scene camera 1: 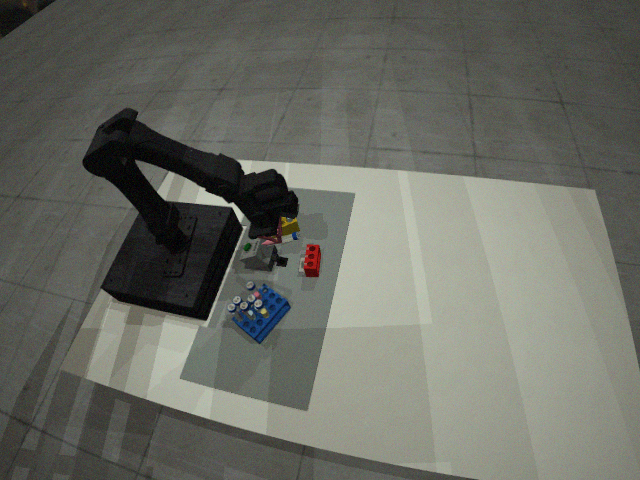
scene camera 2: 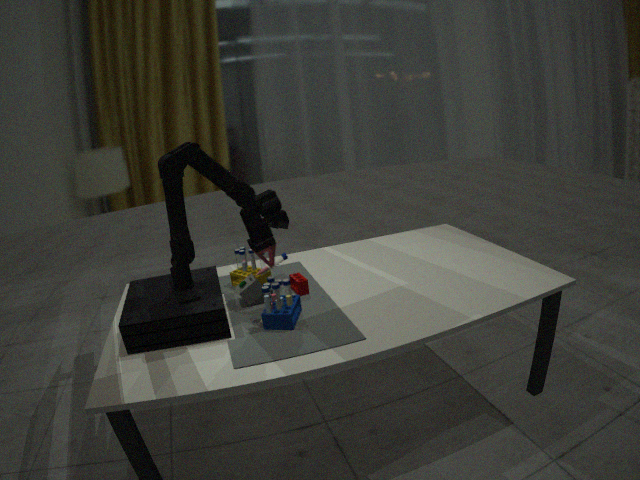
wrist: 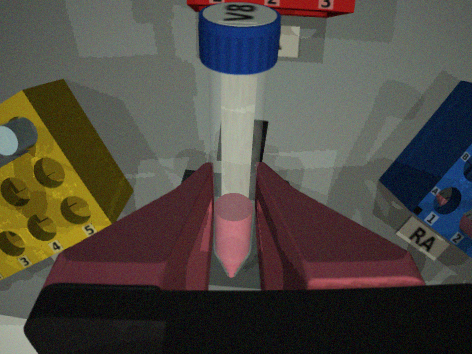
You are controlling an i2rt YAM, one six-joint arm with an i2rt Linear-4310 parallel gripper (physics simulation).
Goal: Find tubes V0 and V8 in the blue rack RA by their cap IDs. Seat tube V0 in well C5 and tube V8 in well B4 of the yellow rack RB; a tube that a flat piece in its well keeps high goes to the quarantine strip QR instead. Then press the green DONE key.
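Frame: origin at the arm's base, x ahead, y left, z up, level; centimetres.
Seen in the pictures: gripper, fingertip midpoint: (scene camera 1: 280,240) (scene camera 2: 271,265) (wrist: 234,177); arm's base at its link origin: (scene camera 1: 179,245) (scene camera 2: 184,289).
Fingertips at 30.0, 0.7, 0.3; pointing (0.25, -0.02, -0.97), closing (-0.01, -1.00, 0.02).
Observation:
Pixels of each thing's top centre, then the offset from my fingertips to it, as dx, dy, dz. Level surfaces: height alone.
- yellow rack RB at its top centre: (scene camera 1: 277,211) (scene camera 2: 249,271) -3.8, +14.4, -5.4
- blue rack RA at its top centre: (scene camera 1: 259,309) (scene camera 2: 281,304) -4.8, -17.9, -5.4
- green DONE key at its top centre: (scene camera 1: 246,245) (scene camera 2: 242,281) -10.5, +0.6, -2.9
- red quarantine strip QR at its top centre: (scene camera 1: 311,256) (scene camera 2: 298,277) +7.9, -2.0, -5.4
- grey mat at its surface level: dz -10.4
- grey housing at its top centre: (wrist: 231,313) (scene camera 1: 253,244) (scene camera 2: 248,277) -8.3, +0.2, -2.0
My gripper (scene camera 1: 280,239) (scene camera 2: 270,265) (wrist: 234,177) is shut on tube V8 (scene camera 1: 287,239) (scene camera 2: 278,260) (wrist: 237,100), gripping its lower part. The tube is tilted, its blue cap reading V8, and is held above the mat between the racks. The yellow rack RB (scene camera 1: 290,225) (scene camera 2: 237,279) (wrist: 85,150) is at the left in the wrist view. The third well of its column 5 holds a tube whose cap ID does not show; the neighbouring wells of columns 4 and 5 look empty. The blue rack RA (scene camera 1: 279,315) (scene camera 2: 279,321) (wrist: 425,150) holds several tubes. The green DONE key (scene camera 1: 247,246) (scene camera 2: 242,284) is on a grey housing.
The red quarantine strip QR (scene camera 1: 314,268) (scene camera 2: 299,284) (wrist: 340,9) stands on the grey mat (scene camera 1: 289,372) (scene camera 2: 310,346), beyond the grey housing (scene camera 1: 264,258) (scene camera 2: 253,297). Several capped tubes stand tall in RB in the second scene view. The arm hides part of RB in the first.

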